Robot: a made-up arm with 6 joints.
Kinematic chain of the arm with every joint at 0, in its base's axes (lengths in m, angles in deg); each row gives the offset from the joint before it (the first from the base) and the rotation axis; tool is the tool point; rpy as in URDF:
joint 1: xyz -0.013 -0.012 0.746 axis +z
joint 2: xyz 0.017 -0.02 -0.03 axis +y
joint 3: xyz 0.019 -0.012 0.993 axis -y
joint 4: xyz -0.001 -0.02 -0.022 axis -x
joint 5: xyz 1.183 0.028 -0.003 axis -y
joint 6: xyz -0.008 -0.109 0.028 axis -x
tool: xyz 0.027 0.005 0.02 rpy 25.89 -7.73 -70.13
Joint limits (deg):
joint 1: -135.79..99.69
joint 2: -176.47..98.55
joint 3: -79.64..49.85
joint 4: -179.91..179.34
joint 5: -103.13..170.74
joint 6: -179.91..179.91
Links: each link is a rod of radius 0.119 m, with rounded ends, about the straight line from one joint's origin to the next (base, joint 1, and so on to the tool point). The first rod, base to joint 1, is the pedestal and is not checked.
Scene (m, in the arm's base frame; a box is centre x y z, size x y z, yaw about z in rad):
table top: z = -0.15
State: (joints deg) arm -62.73 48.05 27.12 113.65 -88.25 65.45
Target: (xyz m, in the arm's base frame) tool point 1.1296 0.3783 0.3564
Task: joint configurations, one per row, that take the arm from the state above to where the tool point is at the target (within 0.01 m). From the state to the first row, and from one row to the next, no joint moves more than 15 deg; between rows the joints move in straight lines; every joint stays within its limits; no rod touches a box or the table.
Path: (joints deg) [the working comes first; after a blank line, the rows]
Joints at the target: 20.78 41.00 -25.39 118.64 -86.28 66.28
Straight joint move there: clear.

1: -48.81 46.87 18.37 114.48 -87.92 65.59
2: -34.89 45.70 9.62 115.31 -87.59 65.73
3: -20.98 44.52 0.87 116.14 -87.27 65.87
4: -7.06 43.35 -7.88 116.98 -86.94 66.00
5: 6.86 42.17 -16.63 117.81 -86.61 66.14
6: 20.78 41.00 -25.39 118.64 -86.28 66.28

